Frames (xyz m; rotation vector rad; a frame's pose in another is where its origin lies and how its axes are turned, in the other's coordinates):
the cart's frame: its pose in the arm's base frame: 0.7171 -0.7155 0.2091 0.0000 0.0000 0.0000
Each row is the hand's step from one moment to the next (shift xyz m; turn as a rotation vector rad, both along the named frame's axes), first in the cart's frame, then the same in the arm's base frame.
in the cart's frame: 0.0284 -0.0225 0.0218 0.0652 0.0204 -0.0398
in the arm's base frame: 0.0284 -0.0225 0.0218 0.0652 0.0204 -0.0398
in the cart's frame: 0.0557 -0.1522 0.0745 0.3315 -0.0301 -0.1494
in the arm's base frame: 0.0557 -0.1522 0.0745 0.3315 -0.0301 -0.1494
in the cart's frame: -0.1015 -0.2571 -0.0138 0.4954 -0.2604 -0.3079
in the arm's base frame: -0.1015 -0.2571 -0.0138 0.4954 -0.2604 -0.3079
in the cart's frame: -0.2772 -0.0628 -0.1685 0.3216 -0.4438 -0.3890
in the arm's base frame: -0.2772 -0.0628 -0.1685 0.3216 -0.4438 -0.3890
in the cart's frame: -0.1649 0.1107 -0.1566 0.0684 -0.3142 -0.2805
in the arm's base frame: -0.1649 0.1107 -0.1566 0.0684 -0.3142 -0.2805
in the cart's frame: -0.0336 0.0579 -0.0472 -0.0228 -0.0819 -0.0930
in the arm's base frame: -0.0336 0.0579 -0.0472 -0.0228 -0.0819 -0.0930
